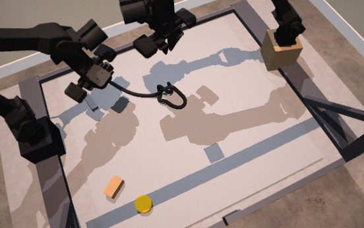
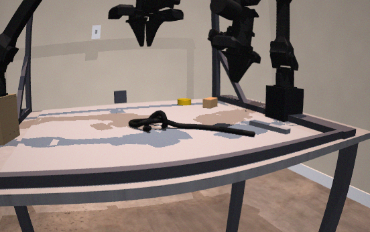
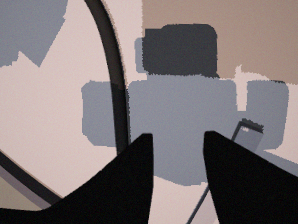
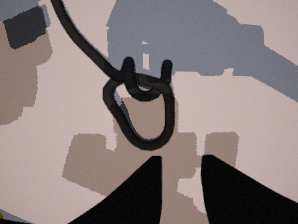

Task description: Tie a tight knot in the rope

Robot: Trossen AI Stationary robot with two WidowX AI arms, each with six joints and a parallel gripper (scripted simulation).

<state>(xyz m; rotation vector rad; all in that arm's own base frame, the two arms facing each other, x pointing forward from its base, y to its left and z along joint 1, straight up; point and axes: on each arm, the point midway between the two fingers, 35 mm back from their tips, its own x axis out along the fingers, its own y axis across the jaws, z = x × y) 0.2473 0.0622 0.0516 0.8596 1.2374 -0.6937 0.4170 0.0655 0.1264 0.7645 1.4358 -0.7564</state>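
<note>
My left gripper is now 60 mm short of the grey bar, 70 mm to the right of it and 140 mm above it. The rest, counted from my left hand: yellow disc: 380 mm behind, 10 mm to the left, 140 mm below; then orange block: 290 mm behind, 70 mm to the left, 130 mm below.
</note>
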